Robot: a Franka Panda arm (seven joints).
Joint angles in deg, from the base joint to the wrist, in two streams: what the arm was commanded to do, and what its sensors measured. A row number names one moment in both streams.
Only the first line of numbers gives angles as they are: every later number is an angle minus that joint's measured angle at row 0.
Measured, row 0: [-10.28 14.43 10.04 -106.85 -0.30 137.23 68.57]
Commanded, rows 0 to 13: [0.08 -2.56 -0.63 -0.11 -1.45 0.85 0.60]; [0.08 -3.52 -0.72 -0.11 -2.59 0.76 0.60]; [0.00 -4.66 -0.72 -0.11 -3.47 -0.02 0.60]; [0.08 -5.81 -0.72 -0.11 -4.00 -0.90 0.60]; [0.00 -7.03 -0.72 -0.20 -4.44 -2.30 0.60]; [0.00 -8.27 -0.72 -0.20 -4.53 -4.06 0.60]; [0.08 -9.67 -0.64 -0.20 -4.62 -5.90 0.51]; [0.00 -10.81 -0.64 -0.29 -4.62 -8.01 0.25]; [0.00 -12.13 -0.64 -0.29 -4.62 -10.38 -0.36]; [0.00 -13.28 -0.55 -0.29 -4.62 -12.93 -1.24]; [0.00 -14.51 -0.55 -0.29 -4.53 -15.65 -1.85]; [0.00 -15.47 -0.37 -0.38 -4.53 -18.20 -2.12]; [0.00 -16.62 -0.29 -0.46 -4.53 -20.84 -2.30]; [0.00 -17.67 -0.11 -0.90 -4.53 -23.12 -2.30]
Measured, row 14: [0.05 -13.94 -0.60 0.52 -3.93 -16.98 -1.41]
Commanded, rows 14 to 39: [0.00 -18.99 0.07 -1.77 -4.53 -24.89 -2.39]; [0.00 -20.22 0.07 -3.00 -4.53 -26.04 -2.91]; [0.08 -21.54 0.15 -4.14 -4.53 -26.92 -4.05]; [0.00 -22.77 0.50 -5.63 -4.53 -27.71 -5.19]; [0.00 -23.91 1.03 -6.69 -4.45 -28.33 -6.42]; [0.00 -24.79 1.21 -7.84 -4.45 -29.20 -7.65]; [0.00 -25.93 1.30 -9.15 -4.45 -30.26 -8.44]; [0.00 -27.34 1.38 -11.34 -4.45 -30.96 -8.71]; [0.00 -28.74 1.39 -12.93 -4.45 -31.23 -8.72]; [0.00 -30.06 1.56 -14.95 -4.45 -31.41 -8.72]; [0.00 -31.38 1.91 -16.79 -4.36 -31.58 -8.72]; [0.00 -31.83 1.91 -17.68 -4.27 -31.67 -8.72]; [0.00 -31.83 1.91 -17.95 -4.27 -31.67 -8.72]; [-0.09 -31.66 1.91 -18.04 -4.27 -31.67 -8.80]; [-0.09 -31.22 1.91 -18.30 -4.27 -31.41 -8.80]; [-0.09 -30.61 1.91 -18.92 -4.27 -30.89 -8.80]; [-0.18 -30.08 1.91 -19.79 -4.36 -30.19 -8.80]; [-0.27 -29.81 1.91 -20.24 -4.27 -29.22 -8.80]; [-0.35 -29.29 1.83 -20.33 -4.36 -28.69 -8.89]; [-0.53 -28.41 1.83 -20.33 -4.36 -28.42 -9.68]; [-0.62 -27.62 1.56 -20.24 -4.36 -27.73 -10.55]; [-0.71 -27.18 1.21 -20.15 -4.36 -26.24 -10.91]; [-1.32 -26.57 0.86 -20.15 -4.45 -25.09 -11.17]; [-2.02 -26.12 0.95 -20.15 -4.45 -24.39 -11.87]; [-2.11 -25.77 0.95 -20.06 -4.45 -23.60 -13.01]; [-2.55 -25.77 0.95 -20.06 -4.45 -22.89 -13.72]
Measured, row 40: [-1.14 -26.26 0.81 -20.20 -3.95 -25.15 -10.84]
